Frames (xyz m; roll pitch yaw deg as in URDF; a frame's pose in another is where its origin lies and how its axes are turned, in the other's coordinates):
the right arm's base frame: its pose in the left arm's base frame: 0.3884 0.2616 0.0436 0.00 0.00 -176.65
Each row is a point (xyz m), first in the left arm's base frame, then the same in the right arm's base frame.
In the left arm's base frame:
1: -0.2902 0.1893 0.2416
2: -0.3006 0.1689 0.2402
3: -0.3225 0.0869 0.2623
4: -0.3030 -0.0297 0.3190
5: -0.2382 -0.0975 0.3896
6: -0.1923 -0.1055 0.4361
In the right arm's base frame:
1: 0.6817 0.0325 0.1980
2: 0.6932 0.0523 0.1966
3: 0.7199 0.1329 0.2187
4: 0.7072 0.2504 0.2754
5: 0.6465 0.3219 0.3460
6: 0.6012 0.3325 0.3925

